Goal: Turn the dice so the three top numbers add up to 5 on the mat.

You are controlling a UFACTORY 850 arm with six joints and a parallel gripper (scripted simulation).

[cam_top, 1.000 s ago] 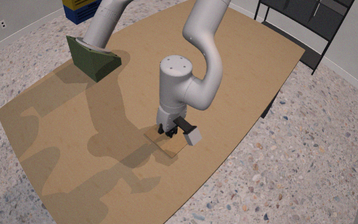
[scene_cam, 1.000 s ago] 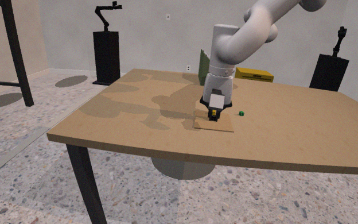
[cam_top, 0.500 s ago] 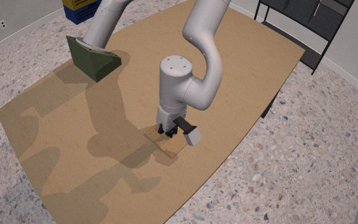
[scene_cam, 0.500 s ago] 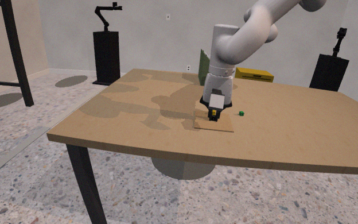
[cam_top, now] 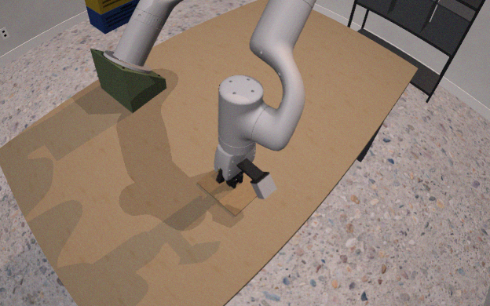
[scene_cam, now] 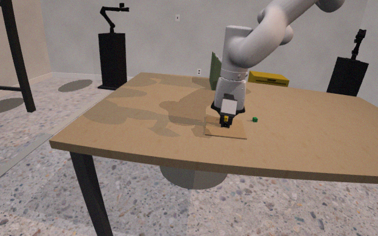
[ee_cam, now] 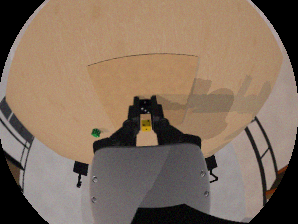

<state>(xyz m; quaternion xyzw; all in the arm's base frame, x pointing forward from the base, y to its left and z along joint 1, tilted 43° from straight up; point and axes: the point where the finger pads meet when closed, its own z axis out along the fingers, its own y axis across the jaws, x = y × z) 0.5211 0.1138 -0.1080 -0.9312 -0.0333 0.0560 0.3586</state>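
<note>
My gripper is now 10 mm above the black die. Round my hand: green die 80 mm behind, 120 mm to the left, 20 mm below; tan mat 20 mm below; yellow die 50 mm behind, 10 mm below.
</note>
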